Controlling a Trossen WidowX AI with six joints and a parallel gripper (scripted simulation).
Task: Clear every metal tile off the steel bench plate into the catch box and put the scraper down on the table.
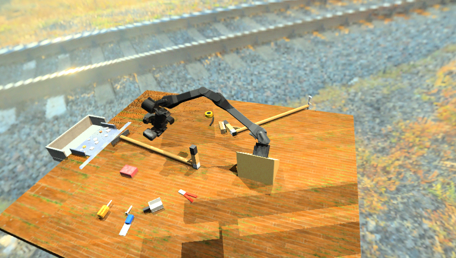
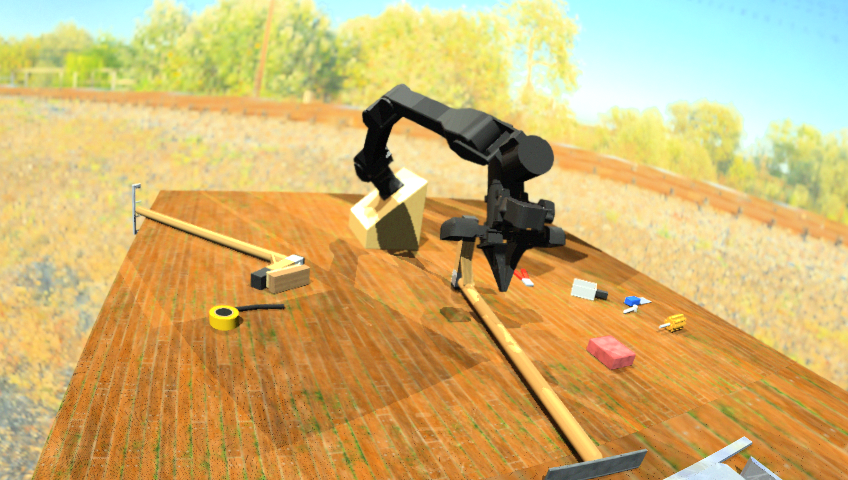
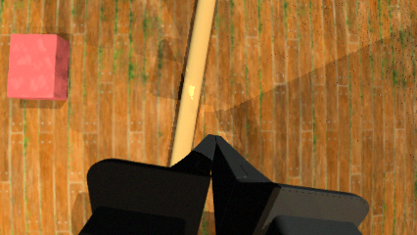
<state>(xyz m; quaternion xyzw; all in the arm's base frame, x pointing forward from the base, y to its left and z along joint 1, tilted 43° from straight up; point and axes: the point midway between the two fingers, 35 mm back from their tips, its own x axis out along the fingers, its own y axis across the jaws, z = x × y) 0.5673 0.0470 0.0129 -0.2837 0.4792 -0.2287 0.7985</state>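
Right now my gripper tip is 2 cm short of the long scraper, 2 cm to the right of it and 4 cm above it. From my gripper tip the other things lie so: red block: 6 cm ahead, 21 cm to the left, 9 cm below; wooden block: 25 cm behind, 30 cm to the right, 9 cm below; yellow tape roll: 9 cm behind, 41 cm to the right, 9 cm below.
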